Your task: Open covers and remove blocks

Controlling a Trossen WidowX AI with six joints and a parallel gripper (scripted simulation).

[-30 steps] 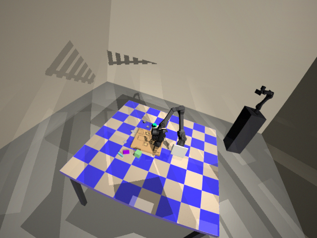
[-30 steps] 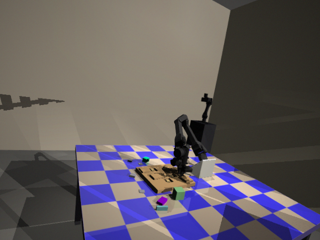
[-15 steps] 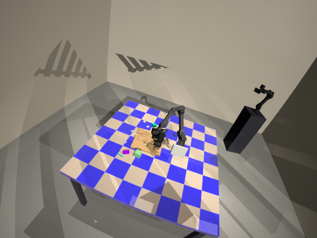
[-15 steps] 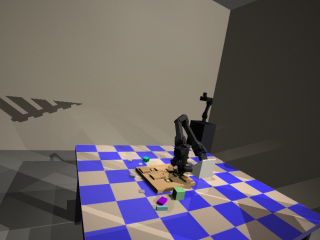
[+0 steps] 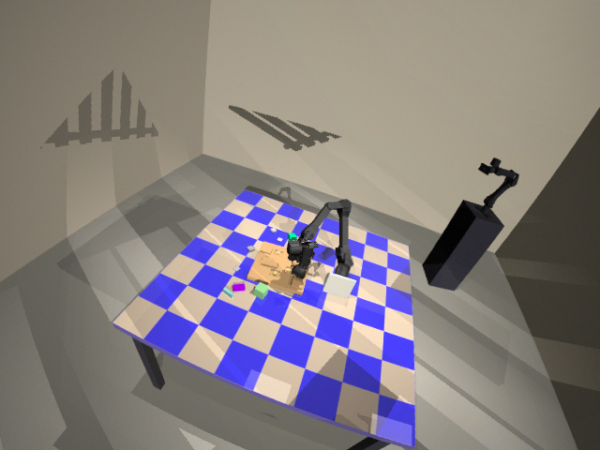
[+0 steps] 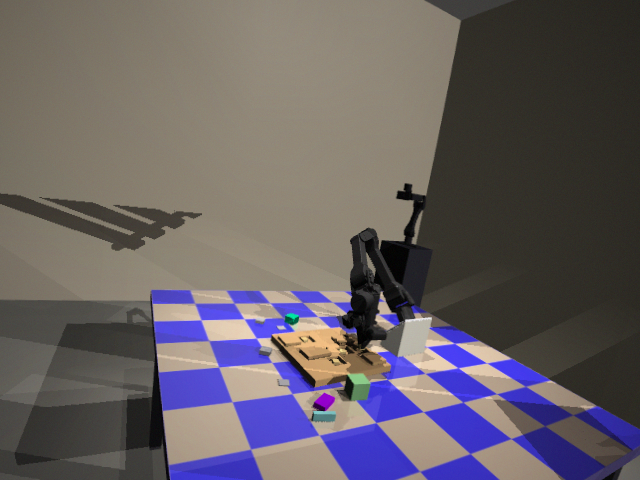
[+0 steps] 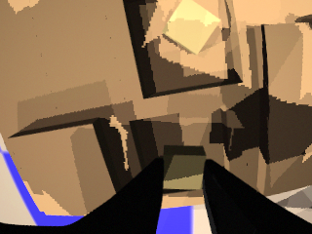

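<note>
My gripper tip is 11 cm short of the tan puzzle board, 3 cm to the left of it and 1 cm above it. Also, from my gripper tip: dark green block: 31 cm to the right, 9 cm ahead, 2 cm below; then green cube: 17 cm to the left, 17 cm ahead, 1 cm below; then purple block: 29 cm ahead, 17 cm to the left, 2 cm below.
</note>
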